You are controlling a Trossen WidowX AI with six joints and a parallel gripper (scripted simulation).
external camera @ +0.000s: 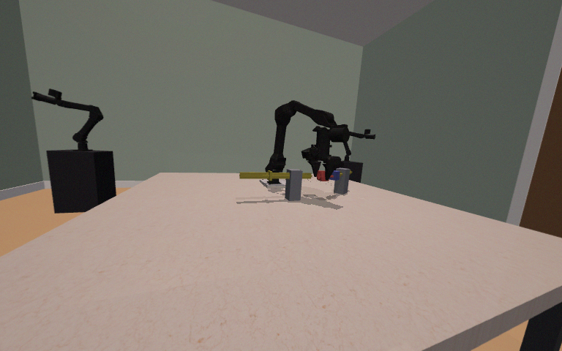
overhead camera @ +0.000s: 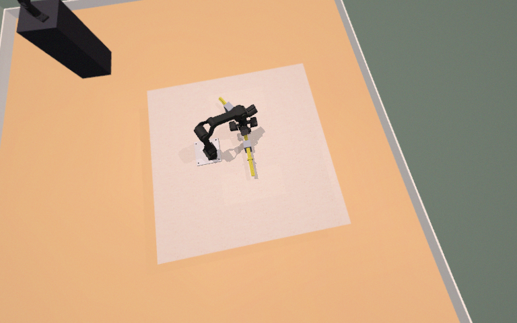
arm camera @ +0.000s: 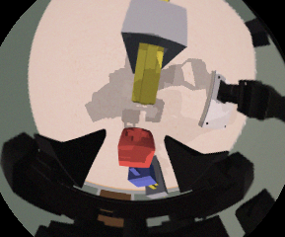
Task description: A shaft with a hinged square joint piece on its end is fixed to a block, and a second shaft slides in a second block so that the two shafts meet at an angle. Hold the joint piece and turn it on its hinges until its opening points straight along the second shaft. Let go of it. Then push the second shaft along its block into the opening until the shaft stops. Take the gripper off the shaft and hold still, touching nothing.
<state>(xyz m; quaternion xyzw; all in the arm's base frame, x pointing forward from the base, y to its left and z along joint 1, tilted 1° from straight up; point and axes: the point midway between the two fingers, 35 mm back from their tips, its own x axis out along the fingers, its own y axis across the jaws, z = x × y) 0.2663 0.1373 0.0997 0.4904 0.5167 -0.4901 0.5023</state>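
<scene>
The red square joint piece lies 2 cm to the left of my gripper tip and 1 cm above it.
</scene>
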